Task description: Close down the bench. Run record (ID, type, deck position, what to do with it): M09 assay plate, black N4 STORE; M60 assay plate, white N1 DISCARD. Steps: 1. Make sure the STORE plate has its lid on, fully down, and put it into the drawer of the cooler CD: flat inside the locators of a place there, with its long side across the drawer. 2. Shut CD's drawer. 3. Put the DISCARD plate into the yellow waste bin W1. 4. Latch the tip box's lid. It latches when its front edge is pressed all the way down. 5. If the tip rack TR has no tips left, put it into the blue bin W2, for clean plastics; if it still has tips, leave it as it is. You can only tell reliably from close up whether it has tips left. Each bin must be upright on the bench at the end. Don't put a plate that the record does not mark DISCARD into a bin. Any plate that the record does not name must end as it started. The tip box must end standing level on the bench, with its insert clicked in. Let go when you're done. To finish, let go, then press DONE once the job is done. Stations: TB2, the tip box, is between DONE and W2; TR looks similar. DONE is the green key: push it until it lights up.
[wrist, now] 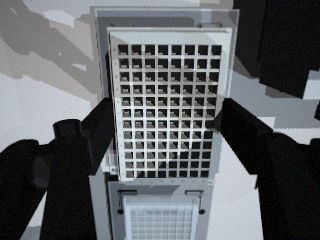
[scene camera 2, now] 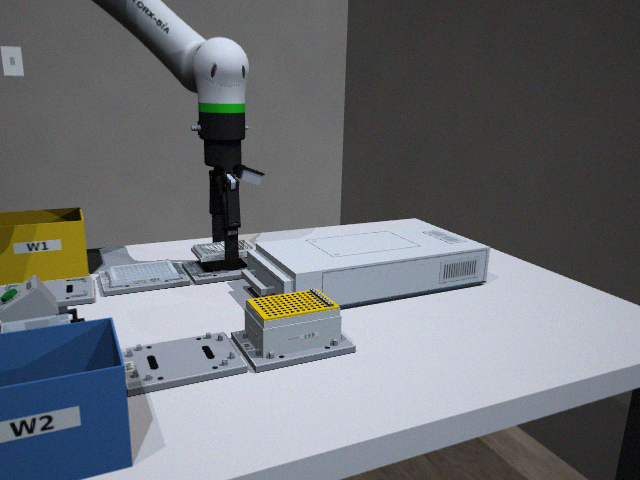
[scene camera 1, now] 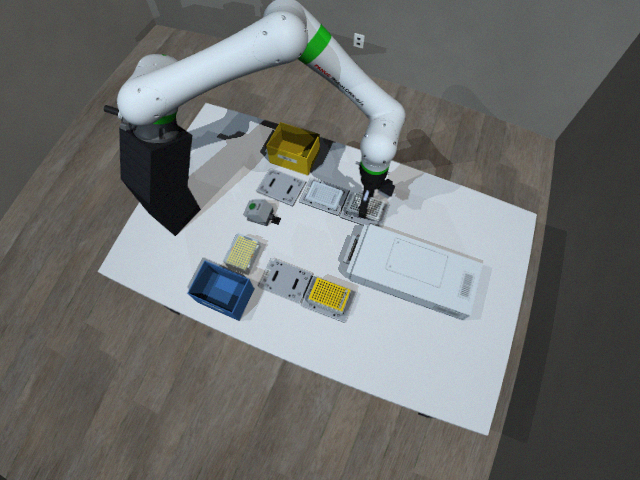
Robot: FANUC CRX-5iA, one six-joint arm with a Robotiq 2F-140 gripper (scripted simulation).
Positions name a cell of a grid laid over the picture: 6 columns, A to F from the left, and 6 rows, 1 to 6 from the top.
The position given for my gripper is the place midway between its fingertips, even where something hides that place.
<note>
I see my gripper (scene camera 2: C4), a blue bin W2 (scene camera 2: A6) and a cooler CD (scene camera 2: D4).
The blue bin W2 also shows in scene camera 1 (scene camera 1: C4). The cooler CD is seen too in scene camera 1 (scene camera 1: D4). My gripper shows as well in the wrist view (wrist: D3). The wrist view misses the blue bin W2: it is out of frame.
</note>
